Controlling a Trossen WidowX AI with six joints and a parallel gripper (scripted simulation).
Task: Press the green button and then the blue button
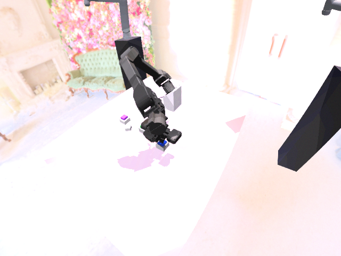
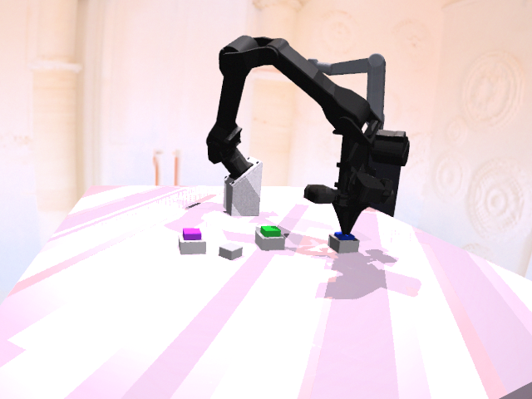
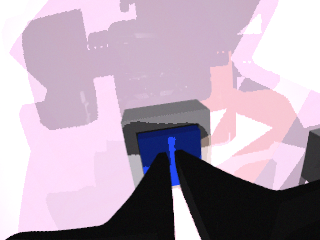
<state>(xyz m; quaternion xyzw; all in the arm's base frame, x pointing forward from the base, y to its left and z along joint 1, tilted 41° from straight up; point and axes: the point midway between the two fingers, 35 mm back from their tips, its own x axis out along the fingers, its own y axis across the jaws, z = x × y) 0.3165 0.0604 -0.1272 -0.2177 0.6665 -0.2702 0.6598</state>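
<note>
Right now the blue button is 10 mm below my gripper tip. Round my gripper tip: green button 150 mm to the right, 50 mm behind; then small grey block 240 mm to the right, 20 mm below, 20 mm behind; then purple button 310 mm to the right, 60 mm behind.
</note>
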